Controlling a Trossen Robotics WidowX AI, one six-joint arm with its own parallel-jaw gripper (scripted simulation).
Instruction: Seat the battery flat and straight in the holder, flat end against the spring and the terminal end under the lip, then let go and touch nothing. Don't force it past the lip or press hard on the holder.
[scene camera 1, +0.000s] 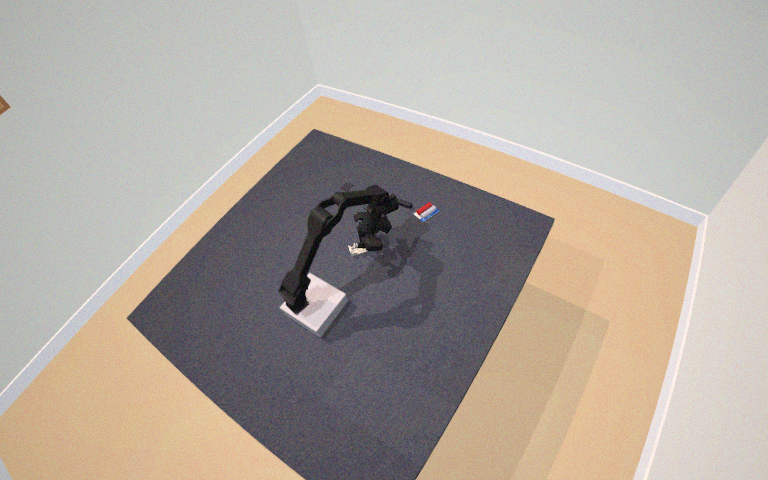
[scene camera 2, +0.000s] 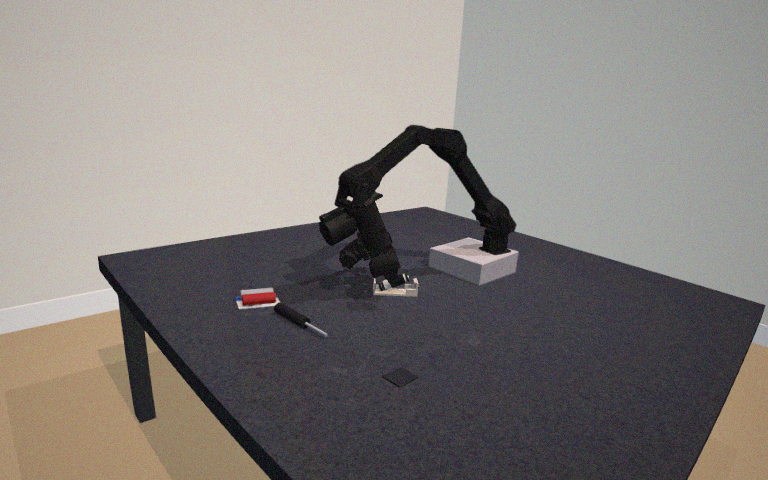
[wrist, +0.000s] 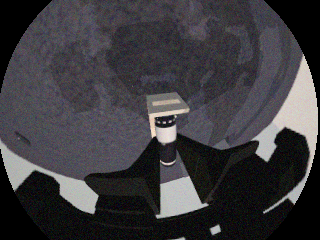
In view: my gripper (scene camera 2: 394, 284).
My gripper also shows in scene camera 1 (scene camera 1: 362, 246) and in the wrist view (wrist: 165, 137).
